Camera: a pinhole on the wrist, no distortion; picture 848 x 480 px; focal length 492.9 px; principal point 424.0 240.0 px. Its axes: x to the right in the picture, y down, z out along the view. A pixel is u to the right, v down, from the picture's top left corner.
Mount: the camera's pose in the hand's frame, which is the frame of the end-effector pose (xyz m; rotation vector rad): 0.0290 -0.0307 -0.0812 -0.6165 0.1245 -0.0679
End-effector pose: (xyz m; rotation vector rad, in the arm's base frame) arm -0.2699 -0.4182 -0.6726 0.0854 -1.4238 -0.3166
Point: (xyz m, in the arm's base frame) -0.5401 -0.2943 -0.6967
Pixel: 187 45
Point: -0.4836 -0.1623 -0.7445
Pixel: 89 232
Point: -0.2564 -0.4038 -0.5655
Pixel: 647 286
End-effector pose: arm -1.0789 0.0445 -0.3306 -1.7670 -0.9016 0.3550
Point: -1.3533 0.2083 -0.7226
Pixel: 204 150
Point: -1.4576 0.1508 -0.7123
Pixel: 94 97
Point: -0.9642 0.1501 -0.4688
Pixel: 566 404
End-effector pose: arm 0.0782 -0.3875 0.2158 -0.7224 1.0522 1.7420
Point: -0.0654 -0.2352 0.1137
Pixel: 748 211
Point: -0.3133 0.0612 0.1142
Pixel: 700 222
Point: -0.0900 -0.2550 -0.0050
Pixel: outside the picture
